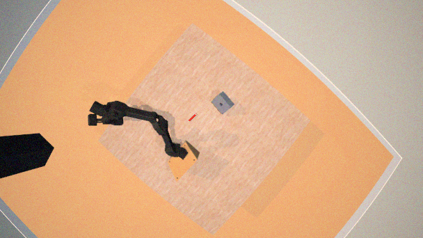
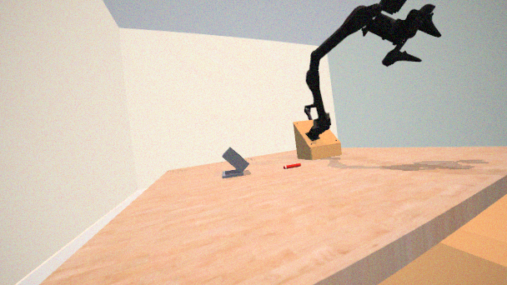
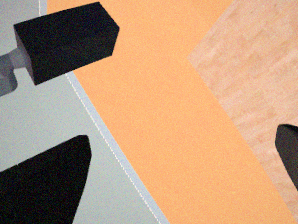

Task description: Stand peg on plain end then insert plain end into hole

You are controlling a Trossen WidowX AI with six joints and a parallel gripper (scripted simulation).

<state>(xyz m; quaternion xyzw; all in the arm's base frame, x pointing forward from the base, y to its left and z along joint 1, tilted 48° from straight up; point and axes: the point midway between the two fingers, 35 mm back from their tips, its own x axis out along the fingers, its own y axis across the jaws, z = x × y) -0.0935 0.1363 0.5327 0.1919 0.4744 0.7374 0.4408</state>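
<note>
Now: the peg 350 mm ahead of my gripper tip, 390 mm to the right of it and 360 mm below it. Round my gripper tip: grey sloped panel 550 mm ahead, 520 mm to the right, 300 mm below.
</note>
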